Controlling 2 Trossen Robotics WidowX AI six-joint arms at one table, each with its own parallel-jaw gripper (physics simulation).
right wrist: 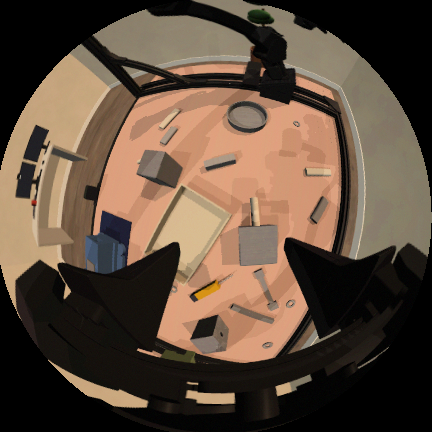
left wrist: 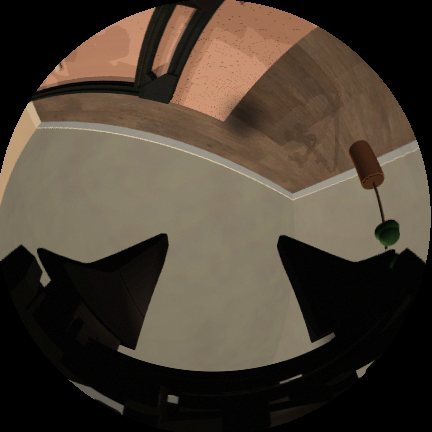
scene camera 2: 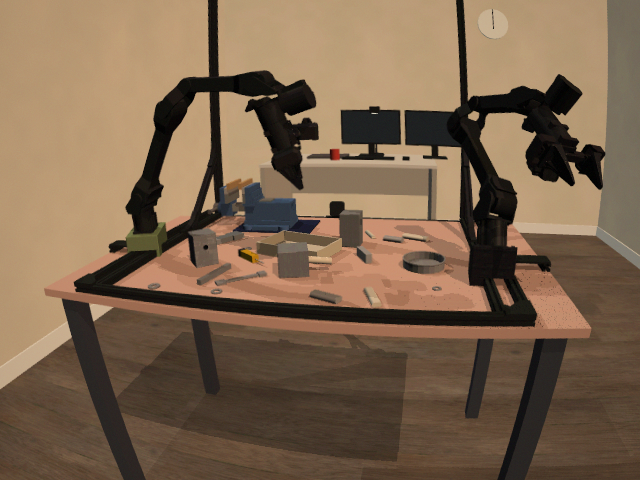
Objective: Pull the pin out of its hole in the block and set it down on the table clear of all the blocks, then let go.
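Pixels of known places: left gripper, fingertip midpoint: [left wrist: 224, 241] [scene camera 2: 587, 186]; right gripper, fingertip midpoint: [right wrist: 233, 246] [scene camera 2: 301, 183]; left arm's base, link origin: [right wrist: 277, 74] [scene camera 2: 492, 249]; right arm's base, link origin: [scene camera 2: 145, 229].
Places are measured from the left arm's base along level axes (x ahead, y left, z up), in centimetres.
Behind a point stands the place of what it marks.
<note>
A grey block [scene camera 2: 293, 260] @(x 43.6, y 6.9, z -2.9 cm) [right wrist: 257, 245] @(x 44.9, y 3.6, z -0.9 cm) stands on the table. A cream pin [scene camera 2: 320, 259] @(x 38.9, y 2.2, z -4.0 cm) [right wrist: 255, 211] @(x 39.3, y 1.7, z -3.5 cm) sticks out sideways from it, and its inner end is hidden. My right gripper [scene camera 2: 299, 186] @(x 43.8, y -0.8, z 12.7 cm) [right wrist: 233, 246] @(x 43.8, y -0.8, z 12.7 cm) is open and empty, high above the table with its fingers pointing down. In the right wrist view the block lies between its fingers, well below them, and the pin is farther up the picture. My left gripper [scene camera 2: 586, 186] @(x -16.0, y 15.1, z 17.6 cm) [left wrist: 224, 241] @(x -16.0, y 15.1, z 17.6 cm) is open and empty, raised at the far right of the scene view, away from the block and facing a wall in its wrist view.
A grey block with a dark hole [scene camera 2: 210, 256] @(x 66.8, y 4.0, z -4.7 cm) [right wrist: 210, 334] @(x 65.8, y 2.2, z 0.7 cm) and a taller grey block [scene camera 2: 351, 230] @(x 35.9, y -16.8, z -2.3 cm) [right wrist: 159, 169] @(x 37.4, y -16.8, z 1.6 cm) stand on the table. Near them are a beige tray [scene camera 2: 266, 251] @(x 55.9, y -6.3, z -5.9 cm), a grey dish [scene camera 2: 423, 267] @(x 15.7, y -0.7, z -5.4 cm), a yellow-handled tool [scene camera 2: 248, 255] @(x 58.4, y -0.8, z -5.4 cm) [right wrist: 207, 290] @(x 58.5, y -2.0, z -5.1 cm), several loose bars and a blue machine [scene camera 2: 271, 212] @(x 64.1, y -30.1, z -1.5 cm) [right wrist: 104, 253] @(x 61.2, y -30.4, z -1.1 cm).
</note>
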